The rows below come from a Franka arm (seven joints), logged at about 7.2 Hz.
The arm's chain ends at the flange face. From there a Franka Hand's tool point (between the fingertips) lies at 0.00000 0.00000 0.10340 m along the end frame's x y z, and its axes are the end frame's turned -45 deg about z.
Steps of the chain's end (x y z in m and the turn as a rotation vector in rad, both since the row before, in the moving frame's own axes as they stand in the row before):
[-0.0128, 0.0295, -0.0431, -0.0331, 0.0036, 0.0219]
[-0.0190, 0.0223, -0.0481, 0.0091, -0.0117, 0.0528]
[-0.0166, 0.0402, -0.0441, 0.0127, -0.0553, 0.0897]
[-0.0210, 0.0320, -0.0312, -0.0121, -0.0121, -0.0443]
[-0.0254, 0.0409, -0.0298, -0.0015, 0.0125, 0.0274]
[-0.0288, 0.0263, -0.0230, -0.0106, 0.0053, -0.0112]
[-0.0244, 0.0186, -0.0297, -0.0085, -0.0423, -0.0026]
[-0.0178, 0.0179, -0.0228, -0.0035, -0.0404, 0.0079]
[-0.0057, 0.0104, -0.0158, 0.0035, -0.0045, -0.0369]
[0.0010, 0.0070, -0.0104, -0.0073, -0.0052, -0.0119]
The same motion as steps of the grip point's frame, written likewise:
[-0.0321, 0.0145, -0.0432, -0.0260, -0.0209, 0.0219]
[-0.0294, 0.0008, -0.0481, 0.0147, -0.0018, 0.0528]
[-0.0430, 0.0116, -0.0443, 0.0481, -0.0301, 0.0897]
[-0.0392, 0.0078, -0.0312, 0.0000, -0.0171, -0.0443]
[-0.0461, 0.0120, -0.0298, -0.0099, 0.0078, 0.0274]
[-0.0393, -0.0006, -0.0230, -0.0112, -0.0037, -0.0112]
[-0.0341, -0.0066, -0.0298, 0.0239, -0.0359, -0.0026]
[-0.0284, -0.0026, -0.0229, 0.0261, -0.0310, 0.0079]
[-0.0115, 0.0027, -0.0158, 0.0057, -0.0007, -0.0369]
[-0.0052, 0.0058, -0.0104, -0.0015, -0.0088, -0.0119]

